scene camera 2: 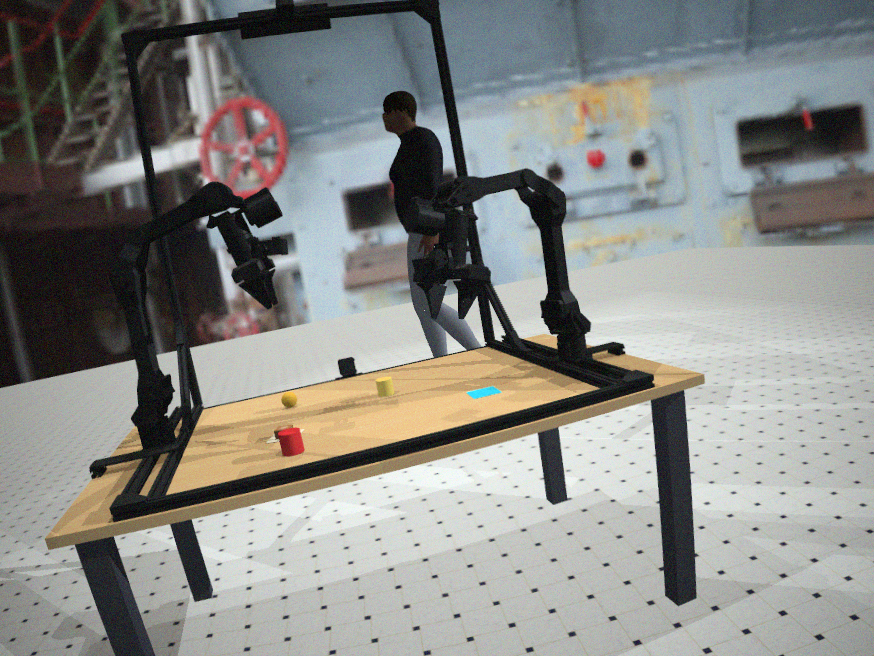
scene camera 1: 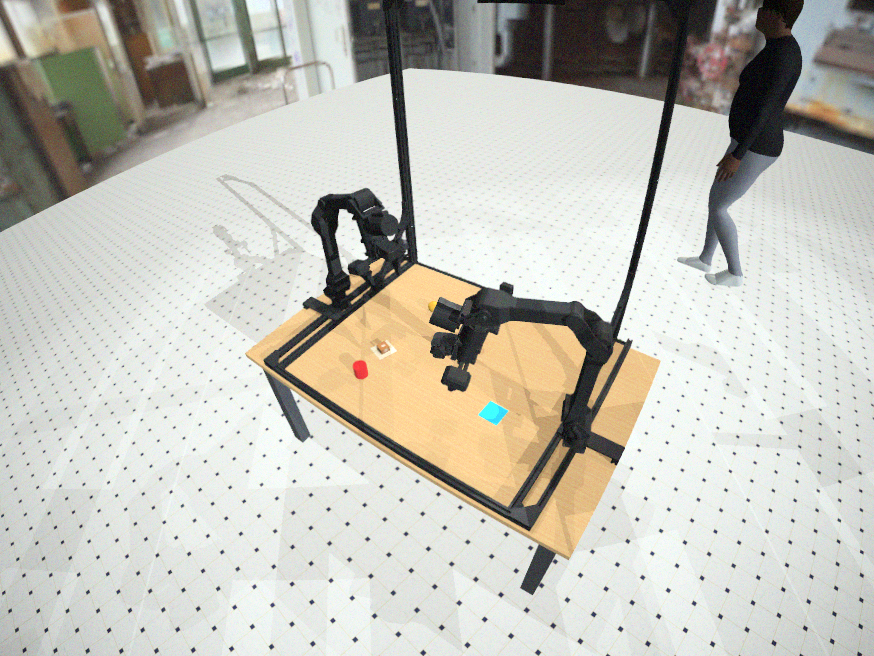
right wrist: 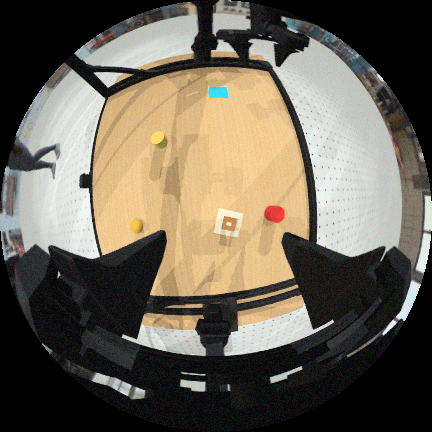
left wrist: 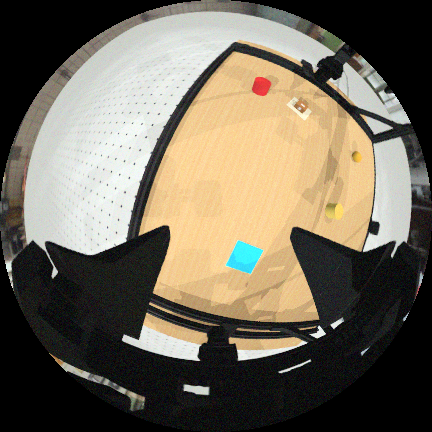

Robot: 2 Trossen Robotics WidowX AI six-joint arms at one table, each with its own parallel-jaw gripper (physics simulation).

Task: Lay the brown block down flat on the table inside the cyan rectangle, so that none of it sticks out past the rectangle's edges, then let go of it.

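Places are measured from the left arm's base along level axes (x up, y back, z right), in millimetres.
Pixels of known places: left gripper, fingertip midpoint: (scene camera 2: pixel 447 318) (right wrist: pixel 262 65) (left wrist: pixel 233 232); right gripper, fingertip midpoint: (scene camera 2: pixel 273 306) (scene camera 1: pixel 387 282) (right wrist: pixel 226 237); left arm's base, origin of the base link: (scene camera 2: pixel 573 358) (scene camera 1: pixel 574 438) (right wrist: pixel 203 58) (left wrist: pixel 217 331); right arm's base, origin of the base link: (scene camera 2: pixel 159 446) (scene camera 1: pixel 340 305) (right wrist: pixel 212 309) (left wrist: pixel 318 78).
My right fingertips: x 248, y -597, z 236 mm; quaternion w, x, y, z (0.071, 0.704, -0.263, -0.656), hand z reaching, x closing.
Note:
Ahead of a thing's pixels: the offset from my right fingertips to its top centre. "spot": to the spot under its first point.
The brown block @[dx -248, dy -40, dz -18 mm] (scene camera 1: pixel 383 346) (scene camera 2: pixel 283 427) (left wrist: pixel 304 104) (right wrist: pixel 225 220) is small, with a pale spot in its middle in the right wrist view. It rests on a cream square @[spot: dx -266, dy -13, dz -6 mm] (right wrist: pixel 219 215) (left wrist: pixel 305 116); the red cylinder partly hides it in scene camera 2. The cyan rectangle @[spot: dx -266, dy +360, dz -186 mm] (scene camera 1: pixel 493 413) (scene camera 2: pixel 483 392) (left wrist: pixel 244 257) (right wrist: pixel 218 92) lies bare on the table's right part. My right gripper (scene camera 2: pixel 268 305) (right wrist: pixel 226 237) is open and empty, high above the table, with the block between its fingertips in the wrist image. My left gripper (scene camera 2: pixel 449 314) (left wrist: pixel 233 232) is open and empty, high over the table.
A red cylinder @[dx -225, dy -69, dz -138 mm] (scene camera 1: pixel 360 370) (scene camera 2: pixel 291 442) (left wrist: pixel 261 86) (right wrist: pixel 274 214) stands near the brown block. A yellow cylinder @[dx -228, dy +249, dz +52 mm] (scene camera 2: pixel 384 386) (left wrist: pixel 334 211) (right wrist: pixel 157 138) and an orange-yellow ball @[dx -228, dy +64, dz +213 mm] (scene camera 2: pixel 288 399) (left wrist: pixel 356 157) (right wrist: pixel 136 226) are farther back. Black rails frame the table.

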